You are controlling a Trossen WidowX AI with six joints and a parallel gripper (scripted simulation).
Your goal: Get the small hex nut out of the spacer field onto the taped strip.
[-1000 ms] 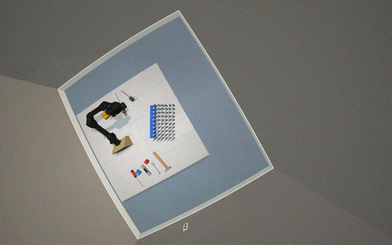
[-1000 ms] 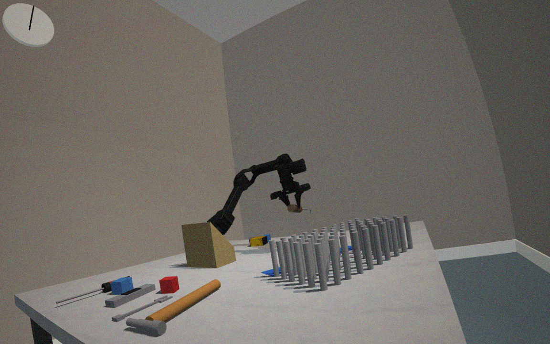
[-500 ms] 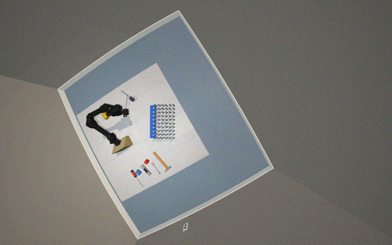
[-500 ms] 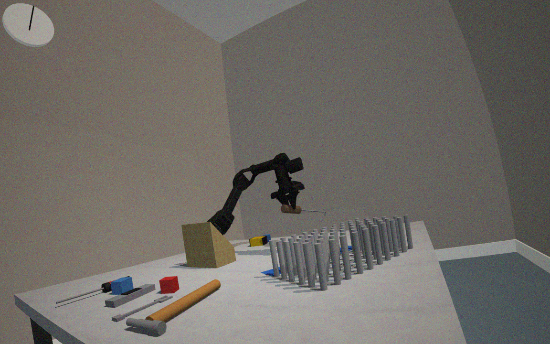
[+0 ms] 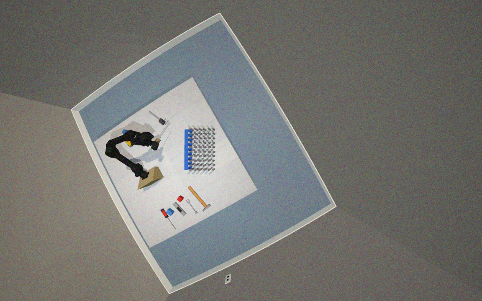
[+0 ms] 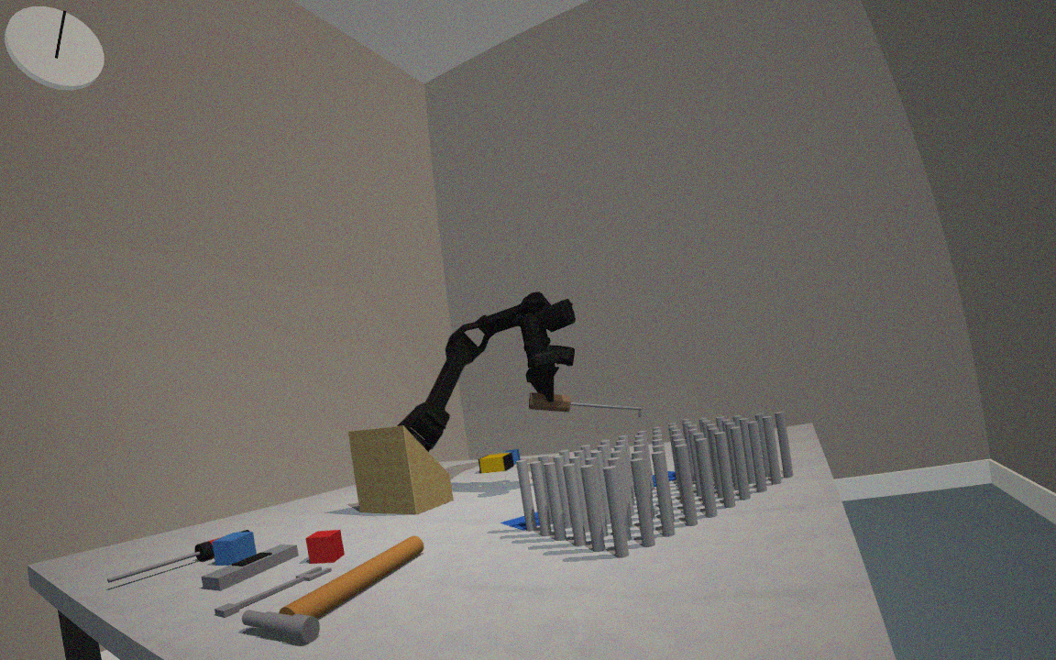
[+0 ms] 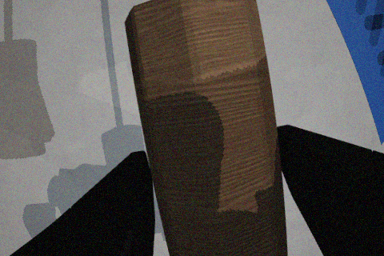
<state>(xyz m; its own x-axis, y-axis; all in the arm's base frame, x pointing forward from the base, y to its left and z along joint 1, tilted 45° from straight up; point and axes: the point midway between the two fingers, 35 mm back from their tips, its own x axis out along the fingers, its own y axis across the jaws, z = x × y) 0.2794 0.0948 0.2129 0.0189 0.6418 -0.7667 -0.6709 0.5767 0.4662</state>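
Right now the blue taped strip is 18 cm below my gripper tip, 18 cm ahead of it and 13 cm to the right of it. Also, from my gripper tip: wrench 67 cm to the right, 18 cm below, 1 cm behind; grey bar 64 cm to the right, 17 cm below, 14 cm behind; red cube 55 cm to the right, 16 cm below, 8 cm behind.
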